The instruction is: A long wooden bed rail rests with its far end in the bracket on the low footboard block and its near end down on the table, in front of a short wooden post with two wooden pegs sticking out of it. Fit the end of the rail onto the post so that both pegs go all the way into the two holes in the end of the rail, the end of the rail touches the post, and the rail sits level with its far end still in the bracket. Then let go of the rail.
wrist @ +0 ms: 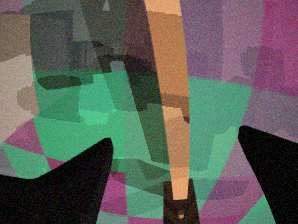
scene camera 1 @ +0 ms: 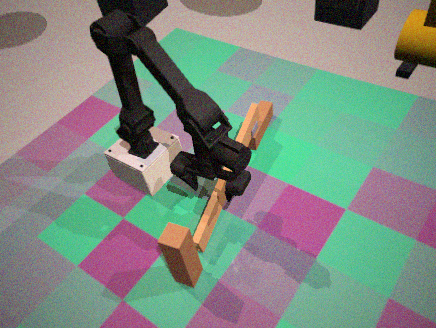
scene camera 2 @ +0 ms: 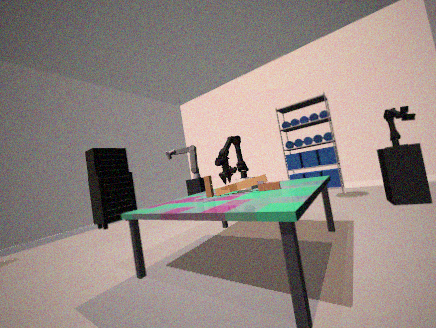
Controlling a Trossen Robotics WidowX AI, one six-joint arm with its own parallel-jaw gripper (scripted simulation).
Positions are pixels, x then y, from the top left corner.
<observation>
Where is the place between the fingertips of the gripper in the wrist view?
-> At 178, 139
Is the gripper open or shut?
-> Open.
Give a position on a short wooden post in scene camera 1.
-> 176, 242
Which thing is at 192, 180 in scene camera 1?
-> The gripper.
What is the gripper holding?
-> Nothing.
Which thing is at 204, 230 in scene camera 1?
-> A wooden bed rail.
</observation>
